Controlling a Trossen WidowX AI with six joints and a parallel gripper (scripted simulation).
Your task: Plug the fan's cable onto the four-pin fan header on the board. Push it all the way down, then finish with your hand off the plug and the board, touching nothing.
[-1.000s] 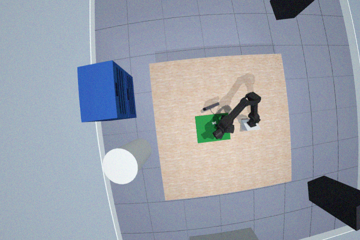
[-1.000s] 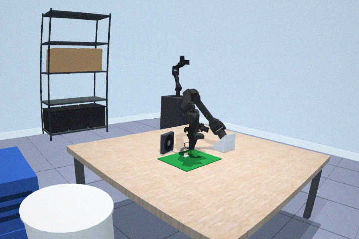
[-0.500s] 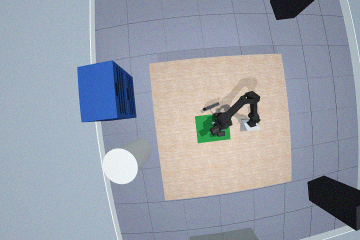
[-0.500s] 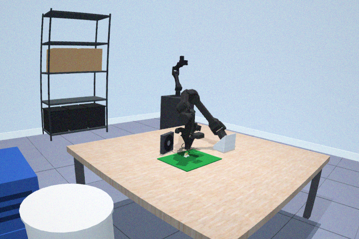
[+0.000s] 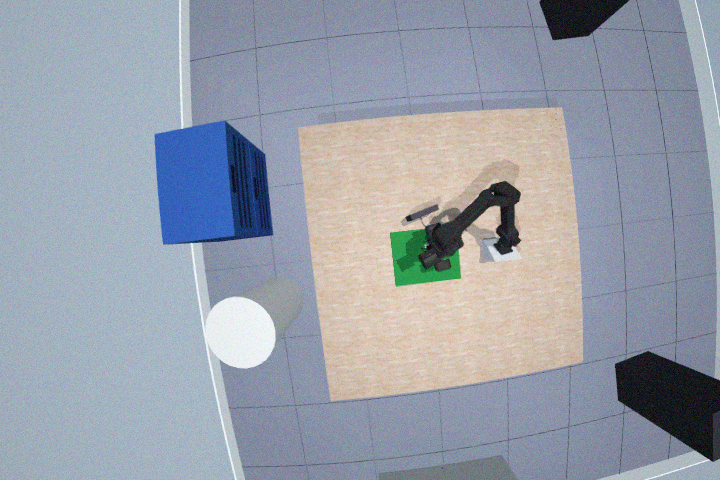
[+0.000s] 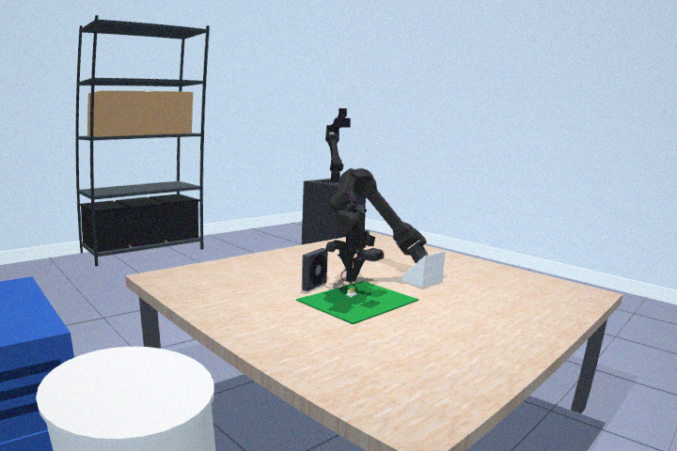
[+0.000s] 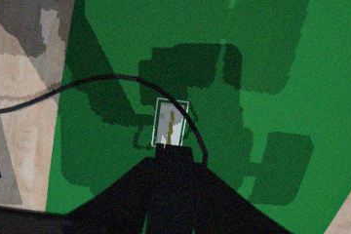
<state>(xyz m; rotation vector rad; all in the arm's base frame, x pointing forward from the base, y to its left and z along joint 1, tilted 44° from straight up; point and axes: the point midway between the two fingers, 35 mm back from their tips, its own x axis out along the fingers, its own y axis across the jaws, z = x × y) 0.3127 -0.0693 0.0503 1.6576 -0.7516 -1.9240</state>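
The green board lies 2 cm ahead of my gripper tip, 4 cm to the left of it and 8 cm below it. The rest, counted from my gripper tip: black fan 1 cm ahead, 14 cm to the right, 1 cm below; plug 1 cm ahead, 1 cm above.
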